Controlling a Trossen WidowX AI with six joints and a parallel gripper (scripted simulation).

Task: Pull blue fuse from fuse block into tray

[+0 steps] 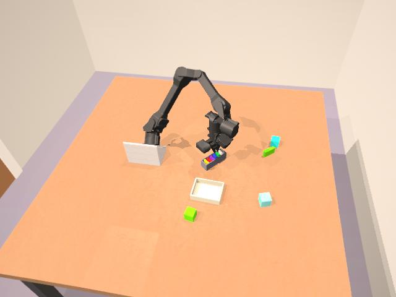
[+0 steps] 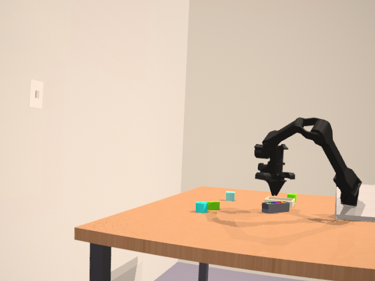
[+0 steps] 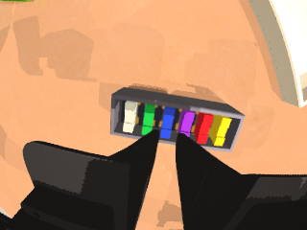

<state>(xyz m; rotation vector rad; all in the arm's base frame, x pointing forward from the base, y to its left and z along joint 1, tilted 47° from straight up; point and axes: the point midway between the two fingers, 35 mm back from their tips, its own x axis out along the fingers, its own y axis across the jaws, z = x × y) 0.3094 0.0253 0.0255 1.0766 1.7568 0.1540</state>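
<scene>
Right now the blue fuse is 40 mm below my gripper tip. The rest, counted from my gripper tip: white tray: 10 mm ahead, 190 mm to the right, 70 mm below; pale cyan cube: 250 mm ahead, 180 mm to the right, 50 mm below; green bar: 240 mm ahead, 100 mm to the left, 50 mm below.
</scene>
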